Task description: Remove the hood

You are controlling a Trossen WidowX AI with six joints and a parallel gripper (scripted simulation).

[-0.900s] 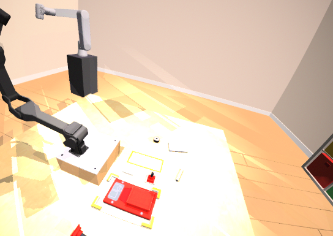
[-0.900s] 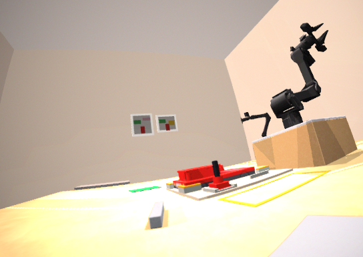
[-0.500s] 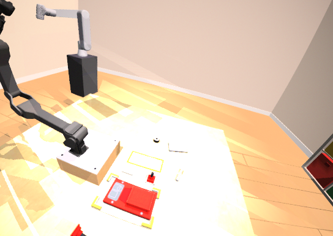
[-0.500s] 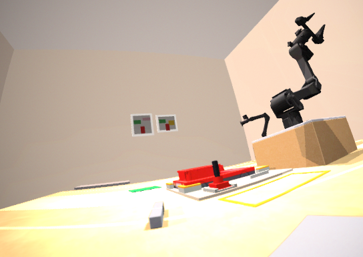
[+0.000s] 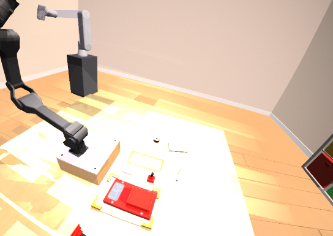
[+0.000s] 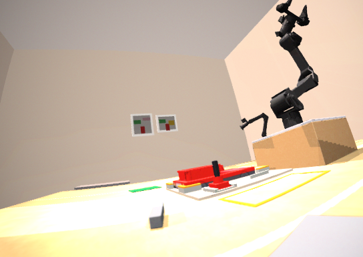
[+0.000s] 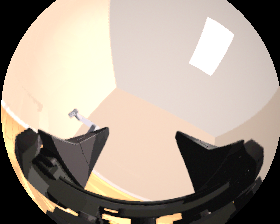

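Right now my gripper tip is 67 cm short of the hood, 12 cm to the left of it and 69 cm above it.
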